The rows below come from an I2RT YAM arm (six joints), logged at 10 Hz.
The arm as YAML. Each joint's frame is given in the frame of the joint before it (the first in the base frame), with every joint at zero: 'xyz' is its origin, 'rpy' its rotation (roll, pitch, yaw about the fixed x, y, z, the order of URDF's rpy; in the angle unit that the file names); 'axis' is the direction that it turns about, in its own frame. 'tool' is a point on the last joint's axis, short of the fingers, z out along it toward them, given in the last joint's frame.
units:
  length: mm
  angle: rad
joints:
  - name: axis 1
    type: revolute
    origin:
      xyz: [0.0, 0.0, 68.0]
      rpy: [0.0, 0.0, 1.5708]
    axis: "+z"
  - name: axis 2
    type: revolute
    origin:
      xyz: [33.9, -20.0, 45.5]
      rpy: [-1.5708, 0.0, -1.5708]
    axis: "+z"
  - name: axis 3
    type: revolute
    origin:
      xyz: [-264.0, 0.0, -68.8]
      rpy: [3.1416, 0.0, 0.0]
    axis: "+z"
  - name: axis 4
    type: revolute
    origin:
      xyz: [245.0, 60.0, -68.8]
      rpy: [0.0, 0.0, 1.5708]
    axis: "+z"
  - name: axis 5
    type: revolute
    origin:
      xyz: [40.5, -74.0, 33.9]
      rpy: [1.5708, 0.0, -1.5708]
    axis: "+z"
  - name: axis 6
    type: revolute
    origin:
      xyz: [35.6, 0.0, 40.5]
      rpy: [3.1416, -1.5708, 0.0]
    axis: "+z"
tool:
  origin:
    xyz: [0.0, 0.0, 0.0]
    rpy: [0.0, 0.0, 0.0]
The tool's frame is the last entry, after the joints.
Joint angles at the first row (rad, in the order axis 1, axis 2, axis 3, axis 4, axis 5, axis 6):
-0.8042, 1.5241, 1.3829, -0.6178, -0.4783, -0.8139
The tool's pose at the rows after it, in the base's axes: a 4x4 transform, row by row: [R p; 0 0 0 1], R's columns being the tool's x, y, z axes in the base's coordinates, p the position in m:
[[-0.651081, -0.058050, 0.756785, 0.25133], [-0.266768, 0.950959, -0.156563, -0.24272], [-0.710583, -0.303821, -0.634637, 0.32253], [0, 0, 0, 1]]
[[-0.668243, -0.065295, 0.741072, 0.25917], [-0.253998, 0.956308, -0.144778, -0.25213], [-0.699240, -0.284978, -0.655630, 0.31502], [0, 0, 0, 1]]
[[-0.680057, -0.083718, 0.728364, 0.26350], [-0.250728, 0.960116, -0.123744, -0.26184], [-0.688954, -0.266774, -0.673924, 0.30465], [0, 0, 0, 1]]
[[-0.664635, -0.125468, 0.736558, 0.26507], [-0.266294, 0.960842, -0.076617, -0.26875], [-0.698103, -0.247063, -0.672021, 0.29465], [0, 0, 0, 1]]
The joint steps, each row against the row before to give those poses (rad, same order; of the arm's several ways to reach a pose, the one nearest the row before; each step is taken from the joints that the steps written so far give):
-0.0088, 0.0571, 0.0375, -0.0074, 0.0203, -0.0069
-0.0020, 0.0543, 0.0361, -0.0143, 0.0024, -0.0056
-0.0105, 0.0481, 0.0214, -0.0108, -0.0127, -0.0226
-0.0137, 0.0334, 0.0036, 0.0000, -0.0517, -0.0375

